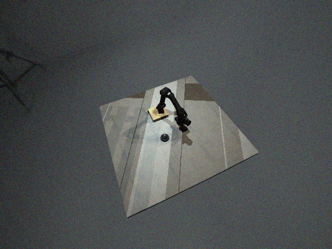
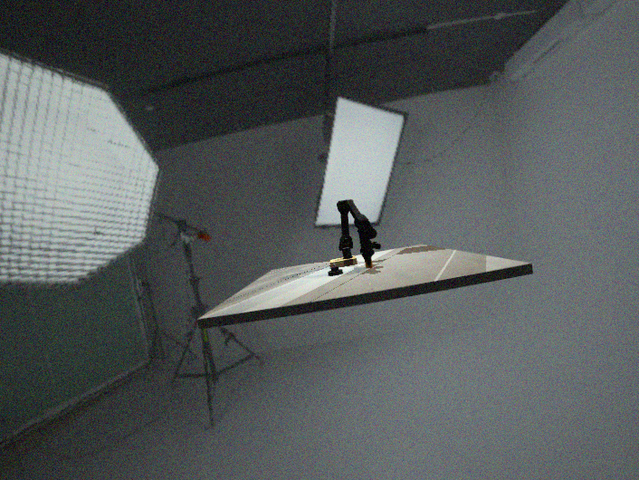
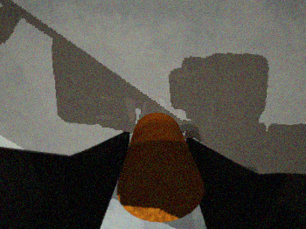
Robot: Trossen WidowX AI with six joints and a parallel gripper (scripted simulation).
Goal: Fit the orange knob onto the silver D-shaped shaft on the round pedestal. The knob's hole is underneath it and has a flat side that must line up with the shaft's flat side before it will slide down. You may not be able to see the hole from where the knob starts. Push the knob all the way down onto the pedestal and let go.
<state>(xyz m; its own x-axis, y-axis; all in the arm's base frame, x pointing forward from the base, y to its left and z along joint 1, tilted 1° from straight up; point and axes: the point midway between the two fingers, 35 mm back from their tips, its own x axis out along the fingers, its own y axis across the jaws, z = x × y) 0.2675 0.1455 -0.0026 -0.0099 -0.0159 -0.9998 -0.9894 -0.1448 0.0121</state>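
Right now the orange knob is 3 cm above my gripper tip. The rest, counted from my gripper tip: dark round pedestal 19 cm to the right, 6 cm ahead, 2 cm above.
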